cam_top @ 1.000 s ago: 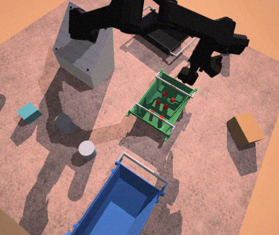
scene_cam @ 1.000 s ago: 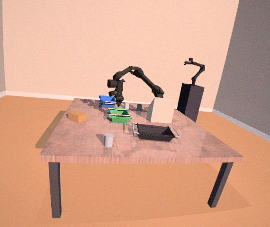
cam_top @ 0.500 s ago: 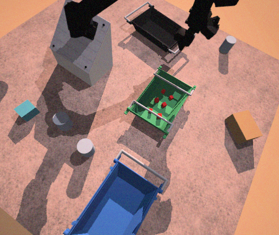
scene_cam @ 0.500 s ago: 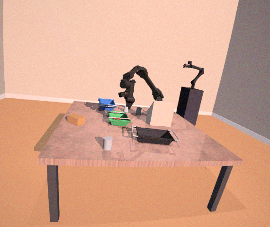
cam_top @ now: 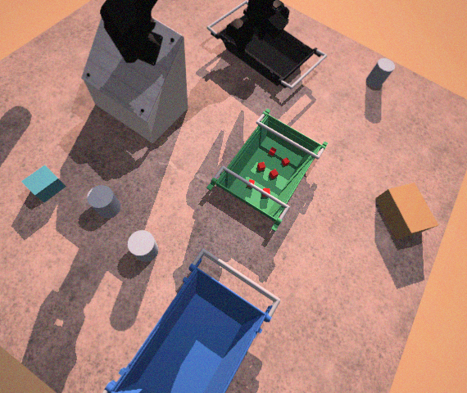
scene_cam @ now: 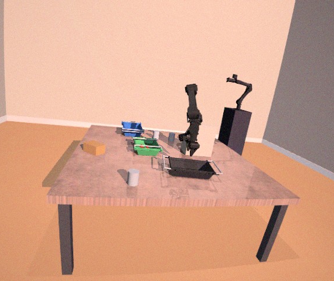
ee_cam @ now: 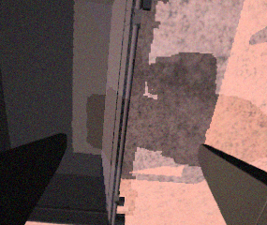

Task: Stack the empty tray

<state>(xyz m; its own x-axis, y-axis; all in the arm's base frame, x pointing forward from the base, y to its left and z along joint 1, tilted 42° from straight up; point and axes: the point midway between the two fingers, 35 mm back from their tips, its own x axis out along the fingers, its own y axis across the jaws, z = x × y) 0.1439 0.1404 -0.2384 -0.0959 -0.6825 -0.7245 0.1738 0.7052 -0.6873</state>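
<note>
Now: the dark tray 20 mm ahead of my gripper tip, 90 mm to the left of it and 50 mm below it. The rest, counted from my gripper tip: teal block (230 mm behind, 620 mm to the right, 70 mm below); orange box (580 mm ahead, 210 mm to the right, 60 mm below).
</note>
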